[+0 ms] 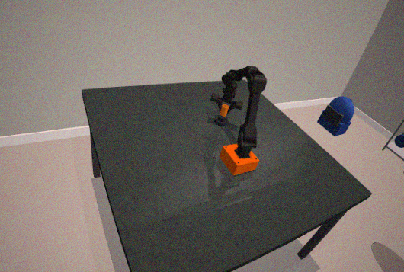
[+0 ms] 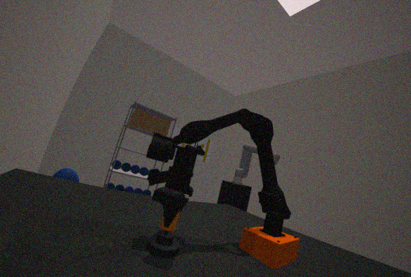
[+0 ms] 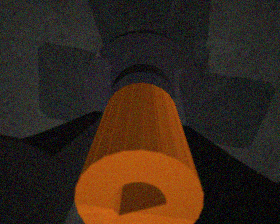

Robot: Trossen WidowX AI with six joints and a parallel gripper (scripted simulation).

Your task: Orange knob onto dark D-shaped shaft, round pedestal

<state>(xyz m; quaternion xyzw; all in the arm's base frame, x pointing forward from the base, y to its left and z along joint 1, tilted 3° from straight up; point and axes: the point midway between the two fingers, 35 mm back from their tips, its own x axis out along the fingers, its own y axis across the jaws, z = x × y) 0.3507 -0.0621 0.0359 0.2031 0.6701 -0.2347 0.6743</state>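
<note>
Right now my gripper tip is 2 cm below the orange knob. Also, from my gripper tip: round pedestal: 4 cm below.
</note>
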